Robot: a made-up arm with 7 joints. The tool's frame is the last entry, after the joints. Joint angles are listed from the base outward. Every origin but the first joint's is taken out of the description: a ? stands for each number. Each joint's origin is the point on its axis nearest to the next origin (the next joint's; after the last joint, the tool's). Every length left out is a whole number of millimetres.
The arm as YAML. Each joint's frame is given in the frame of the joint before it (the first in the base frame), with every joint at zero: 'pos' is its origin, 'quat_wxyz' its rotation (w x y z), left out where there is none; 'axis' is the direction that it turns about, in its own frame. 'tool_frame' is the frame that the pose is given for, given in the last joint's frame.
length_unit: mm
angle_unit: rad
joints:
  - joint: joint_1
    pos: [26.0, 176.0, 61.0]
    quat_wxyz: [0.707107, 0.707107, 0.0, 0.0]
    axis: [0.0, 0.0, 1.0]
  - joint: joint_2
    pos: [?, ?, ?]
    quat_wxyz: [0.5, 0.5, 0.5, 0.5]
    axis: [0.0, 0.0, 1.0]
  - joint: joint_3
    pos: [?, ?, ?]
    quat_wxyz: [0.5, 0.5, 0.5, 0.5]
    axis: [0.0, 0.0, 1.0]
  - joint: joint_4
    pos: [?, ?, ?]
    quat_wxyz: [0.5, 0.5, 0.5, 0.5]
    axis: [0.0, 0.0, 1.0]
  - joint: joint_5
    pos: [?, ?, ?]
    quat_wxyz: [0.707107, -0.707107, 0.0, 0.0]
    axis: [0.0, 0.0, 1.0]
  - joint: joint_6
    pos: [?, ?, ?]
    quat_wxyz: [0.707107, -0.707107, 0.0, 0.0]
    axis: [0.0, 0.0, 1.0]
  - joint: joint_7
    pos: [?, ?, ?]
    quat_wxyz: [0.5, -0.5, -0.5, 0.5]
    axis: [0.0, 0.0, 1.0]
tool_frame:
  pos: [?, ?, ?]
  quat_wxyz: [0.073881, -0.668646, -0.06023, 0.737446]
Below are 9 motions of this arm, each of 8 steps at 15 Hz.
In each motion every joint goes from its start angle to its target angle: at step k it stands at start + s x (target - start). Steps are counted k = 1, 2, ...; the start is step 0. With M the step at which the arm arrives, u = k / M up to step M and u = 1 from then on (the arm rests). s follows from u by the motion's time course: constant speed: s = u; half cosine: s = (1 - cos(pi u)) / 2; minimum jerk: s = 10 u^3 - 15 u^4 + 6 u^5.
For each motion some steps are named. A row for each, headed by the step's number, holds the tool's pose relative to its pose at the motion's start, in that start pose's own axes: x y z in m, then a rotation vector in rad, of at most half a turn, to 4 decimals.
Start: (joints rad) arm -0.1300 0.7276 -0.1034 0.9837 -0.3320 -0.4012 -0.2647
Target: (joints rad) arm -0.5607 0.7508 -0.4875 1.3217 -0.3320 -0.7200 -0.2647
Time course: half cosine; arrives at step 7
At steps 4, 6, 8:
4: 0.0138 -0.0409 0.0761 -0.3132 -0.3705 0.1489
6: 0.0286 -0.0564 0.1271 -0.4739 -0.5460 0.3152
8: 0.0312 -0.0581 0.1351 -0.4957 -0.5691 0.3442

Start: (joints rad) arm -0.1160 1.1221 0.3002 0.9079 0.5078 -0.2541 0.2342
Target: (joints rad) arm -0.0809 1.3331 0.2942 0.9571 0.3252 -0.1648 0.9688
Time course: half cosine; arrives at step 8
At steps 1, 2, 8:
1: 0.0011 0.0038 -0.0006 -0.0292 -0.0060 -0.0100
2: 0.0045 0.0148 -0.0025 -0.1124 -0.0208 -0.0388
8: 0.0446 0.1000 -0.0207 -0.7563 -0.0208 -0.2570

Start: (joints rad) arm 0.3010 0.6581 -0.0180 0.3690 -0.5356 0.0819 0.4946
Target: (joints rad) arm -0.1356 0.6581 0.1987 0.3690 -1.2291 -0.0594 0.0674
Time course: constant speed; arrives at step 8
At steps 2, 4, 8:
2: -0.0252 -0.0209 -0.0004 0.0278 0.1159 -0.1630
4: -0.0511 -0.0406 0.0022 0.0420 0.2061 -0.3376
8: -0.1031 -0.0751 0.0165 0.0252 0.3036 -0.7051

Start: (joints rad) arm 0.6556 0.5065 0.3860 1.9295 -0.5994 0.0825 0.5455
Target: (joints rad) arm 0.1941 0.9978 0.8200 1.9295 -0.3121 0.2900 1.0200
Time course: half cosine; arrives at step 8
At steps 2, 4, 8:
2: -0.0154 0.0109 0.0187 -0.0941 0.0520 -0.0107
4: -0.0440 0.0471 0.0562 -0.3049 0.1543 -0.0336
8: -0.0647 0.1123 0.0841 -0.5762 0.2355 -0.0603

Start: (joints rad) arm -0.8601 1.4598 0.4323 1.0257 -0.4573 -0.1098 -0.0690
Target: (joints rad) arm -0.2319 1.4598 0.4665 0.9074 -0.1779 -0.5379 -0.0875
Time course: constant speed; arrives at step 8
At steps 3, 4, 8:
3: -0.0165 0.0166 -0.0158 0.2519 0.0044 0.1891
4: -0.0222 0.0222 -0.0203 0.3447 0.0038 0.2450
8: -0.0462 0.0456 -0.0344 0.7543 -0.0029 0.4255

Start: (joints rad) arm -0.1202 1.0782 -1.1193 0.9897 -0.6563 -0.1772 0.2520
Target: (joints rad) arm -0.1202 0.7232 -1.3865 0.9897 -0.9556 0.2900 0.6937
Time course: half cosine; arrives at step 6
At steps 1, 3, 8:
1: 0.0076 0.0042 -0.0055 -0.0382 -0.0003 -0.0159
3: 0.0613 0.0323 -0.0368 -0.2529 0.0208 -0.1285
8: 0.1307 0.0641 -0.0612 -0.4225 0.0952 -0.2583

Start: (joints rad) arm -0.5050 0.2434 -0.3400 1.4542 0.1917 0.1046 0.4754
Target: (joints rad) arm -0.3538 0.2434 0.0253 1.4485 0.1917 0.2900 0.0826
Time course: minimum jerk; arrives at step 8
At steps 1, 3, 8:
1: 0.0006 0.0011 -0.0004 0.0121 0.0017 -0.0008
3: 0.0101 0.0187 -0.0058 0.2076 0.0276 -0.0098
8: 0.0400 0.0673 -0.0162 0.7486 0.0865 0.0119

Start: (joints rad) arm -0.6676 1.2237 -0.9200 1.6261 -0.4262 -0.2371 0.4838
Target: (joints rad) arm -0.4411 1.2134 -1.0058 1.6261 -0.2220 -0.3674 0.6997
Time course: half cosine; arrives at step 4
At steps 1, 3, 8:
1: -0.0038 0.0053 0.0009 -0.0022 -0.0250 0.0052
3: -0.0215 0.0312 0.0065 -0.0115 -0.1483 0.0084
8: -0.0250 0.0367 0.0080 -0.0133 -0.1740 0.0046

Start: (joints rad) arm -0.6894 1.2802 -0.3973 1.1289 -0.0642 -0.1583 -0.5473
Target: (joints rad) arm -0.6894 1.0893 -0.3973 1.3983 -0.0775 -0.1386 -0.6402
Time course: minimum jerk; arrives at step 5
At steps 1, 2, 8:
1: 0.0044 -0.0032 -0.0003 0.0075 -0.0101 0.0171
2: 0.0246 -0.0165 -0.0014 0.0429 -0.0537 0.0947
8: 0.0809 -0.0425 -0.0023 0.1483 -0.1534 0.3050

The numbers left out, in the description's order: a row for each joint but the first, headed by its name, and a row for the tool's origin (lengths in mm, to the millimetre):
joint_2: 25.0 -6.0 0.0
joint_3: -272.0 19.0 0.0
joint_4: 27.0 19.0 0.0
joint_5: 16.0 -150.0 0.0
joint_6: -17.0 12.0 0.0
joint_7: -25.0 -10.0 0.0
tool: -28.0 17.0 0.0

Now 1 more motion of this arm.
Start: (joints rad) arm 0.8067 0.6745 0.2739 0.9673 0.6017 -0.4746 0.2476
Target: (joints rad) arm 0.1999 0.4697 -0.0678 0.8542 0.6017 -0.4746 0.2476
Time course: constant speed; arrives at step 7
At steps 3, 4, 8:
3: -0.0185 -0.0141 0.1212 -0.1944 0.3574 0.0091
4: -0.0159 -0.0151 0.1633 -0.2549 0.4771 0.0152
8: 0.0191 -0.0091 0.2864 -0.4228 0.8369 0.0444

